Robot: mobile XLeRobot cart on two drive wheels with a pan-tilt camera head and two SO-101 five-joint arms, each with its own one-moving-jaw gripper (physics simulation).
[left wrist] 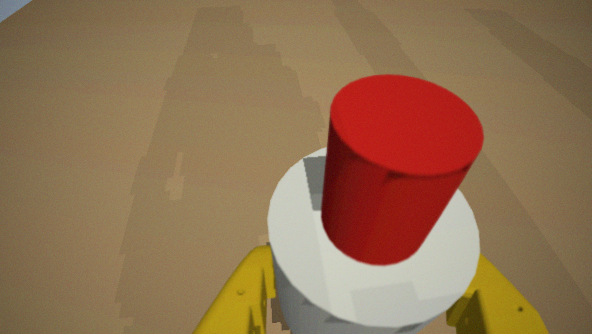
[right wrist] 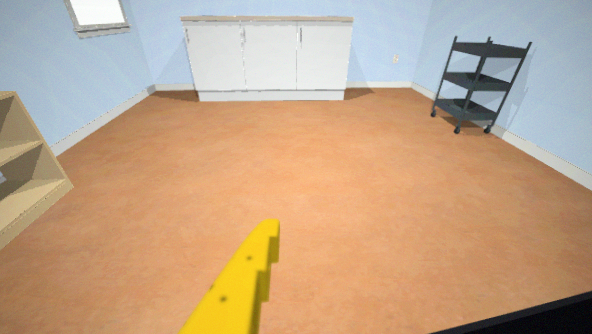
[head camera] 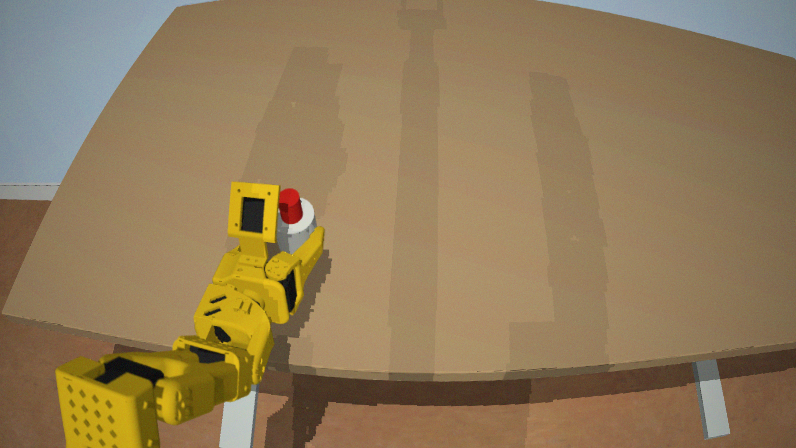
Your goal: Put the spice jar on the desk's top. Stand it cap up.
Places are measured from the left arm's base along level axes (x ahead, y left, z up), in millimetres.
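Where they show: left hand, its tool point: (left wrist: pixel 274 264); right hand, its tool point: (right wrist: pixel 279 235).
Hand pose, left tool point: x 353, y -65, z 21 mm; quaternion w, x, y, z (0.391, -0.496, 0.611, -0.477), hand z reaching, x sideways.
Note:
After its pixels a point has its place.
The spice jar (head camera: pixel 298 222) {x 340, y -90, z 40 mm} (left wrist: pixel 300 240) {x 347, y -70, z 40 mm}, a pale grey-white cylinder with a narrower red cap, is held cap up, roughly upright, over the left part of the desk's top (head camera: pixel 473 166) {x 486, y -271, z -55 mm} (left wrist: pixel 75 150) {x 508, y 59, z -55 mm}. My left gripper (head camera: pixel 298 238) {x 353, y -65, z 21 mm} (left wrist: pixel 372 254) is shut on it, with the two yellow jaws pressing on the sides of its body. The jar's base is hidden, so whether it touches the desk cannot be told; the gripper's shadow lies close beside it. My right gripper (right wrist: pixel 273 227) is fully open and empty, with one notched jaw in view above the floor.
The desk's front edge crosses the lower head view, with pale legs (head camera: pixel 238 420) (head camera: pixel 713 400) below. In the right wrist view, a wooden shelf unit (right wrist: pixel 37 210) {x -1369, y -1480, z -739 mm} is at the left, a white cabinet (right wrist: pixel 270 57) {x -3104, y -19, z -264 mm} at the far wall and a dark trolley (right wrist: pixel 492 49) {x -1906, y 1606, z -56 mm} at the right.

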